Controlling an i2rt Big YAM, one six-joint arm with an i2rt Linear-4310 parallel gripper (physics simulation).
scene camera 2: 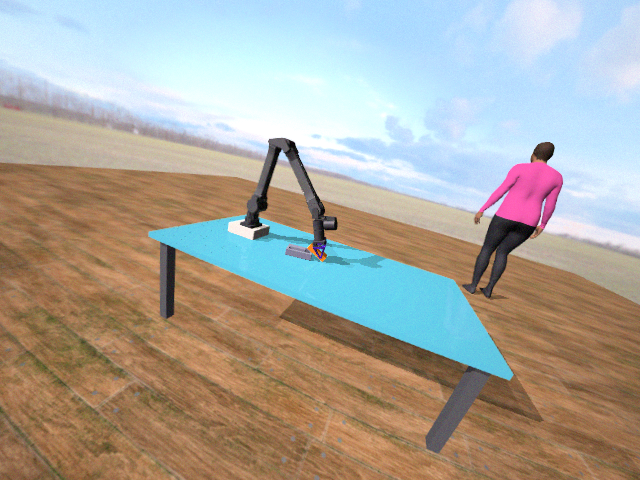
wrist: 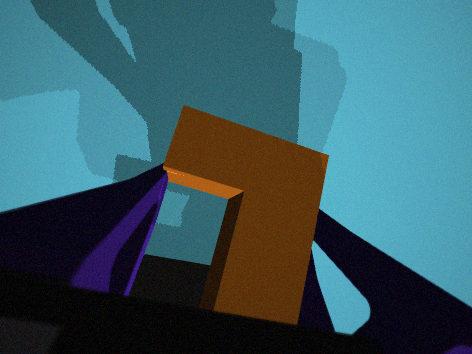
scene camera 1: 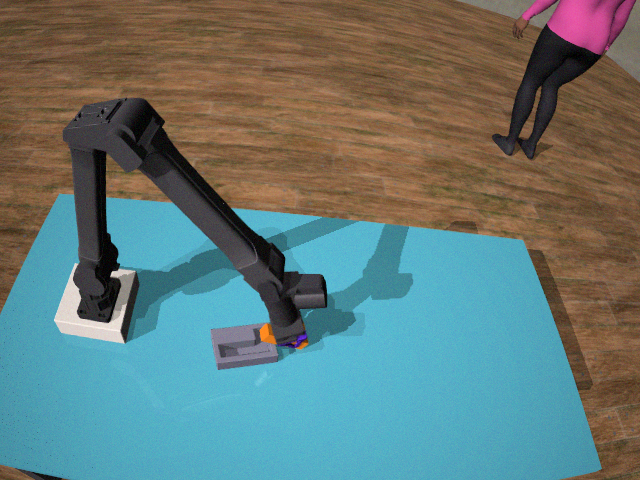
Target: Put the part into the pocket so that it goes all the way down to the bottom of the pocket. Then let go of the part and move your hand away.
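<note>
The orange L-shaped part (scene camera 1: 266, 333) (scene camera 2: 312, 251) (wrist: 270, 240) is held between the purple fingers of my gripper (scene camera 1: 293, 341) (scene camera 2: 319, 251) (wrist: 233, 192), which is shut on it. In scene camera 2 the part looks tilted, its right end lower. The grey block with the pocket (scene camera 1: 245, 364) (scene camera 2: 296, 253) lies flat on the table. The part and gripper are at the block's right end, and the part's left end overlaps that end in scene camera 1. Contact between part and block cannot be told. The pocket shows no part inside its visible stretch. The pocket does not show in the wrist view.
The blue table (scene camera 1: 413, 387) (scene camera 2: 392, 304) bears the arm's white base block (scene camera 1: 93, 329) (scene camera 2: 248, 231) to the left of the grey block. Arm shadows fall on the table behind and to the right of the gripper. A person in pink (scene camera 1: 584, 25) (scene camera 2: 532, 193) stands beyond the table.
</note>
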